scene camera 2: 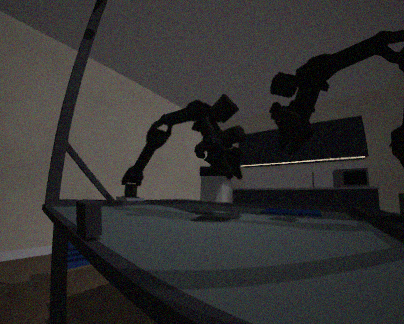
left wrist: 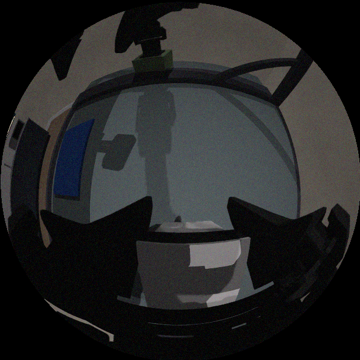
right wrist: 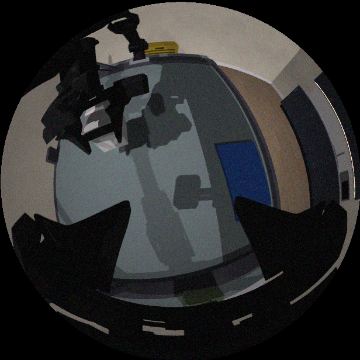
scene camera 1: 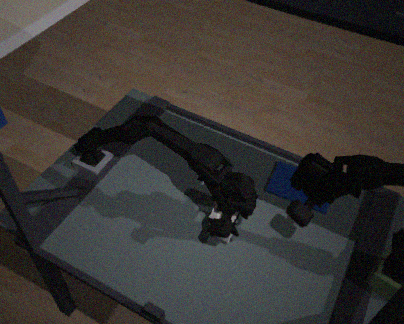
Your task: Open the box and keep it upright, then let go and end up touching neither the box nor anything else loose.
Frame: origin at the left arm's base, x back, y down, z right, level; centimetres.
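Seen in the pictures: left gripper, fingertip midpoint: [scene camera 2: 236,178] [scene camera 1: 242,227]; right gripper, fingertip midpoint: [scene camera 2: 285,153] [scene camera 1: 295,202]; left arm's base, link origin: [scene camera 2: 130,197] [scene camera 1: 92,157]; right arm's base, link origin: [scene camera 1: 396,271].
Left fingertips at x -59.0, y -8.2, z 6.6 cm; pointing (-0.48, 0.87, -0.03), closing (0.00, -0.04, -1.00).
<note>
Pixels of each thing's top centre, then the offset from my left fingertips to it. Level surfaces: height alone.
- table, surface height: dy +11.6 cm
- flat blue piece, top centre: [scene camera 1: 301,185] [scene camera 2: 290,210] dx -10.0, dy +10.8, dz -32.2 cm
- small dark block, top centre: [scene camera 2: 89,201] [scene camera 1: 154,308] dx +11.6, dy +5.9, dz +30.1 cm
The small pale box [scene camera 1: 215,214] [scene camera 2: 216,189] [left wrist: 215,254] [right wrist: 96,119] has a dark band near its top. My left gripper [scene camera 1: 220,230] [scene camera 2: 220,162] [left wrist: 191,202] is shut on it, with a finger at each side. In scene camera 2 the box hangs above its shadow on the table [scene camera 2: 200,260], roughly upright. Fingers and dim light hide much of its top, so I cannot tell how its lid stands. My right gripper [scene camera 2: 296,142] [right wrist: 183,204] is open and empty, high above the table and to the right of the box in scene camera 2.
A flat blue piece [scene camera 1: 285,179] [scene camera 2: 292,212] [left wrist: 74,160] [right wrist: 245,170] lies near the table's far edge, partly under my right arm in scene camera 1. A small dark block [scene camera 2: 89,220] [scene camera 1: 154,311] stands at the near edge. Dark frame bars rise beside the table.
</note>
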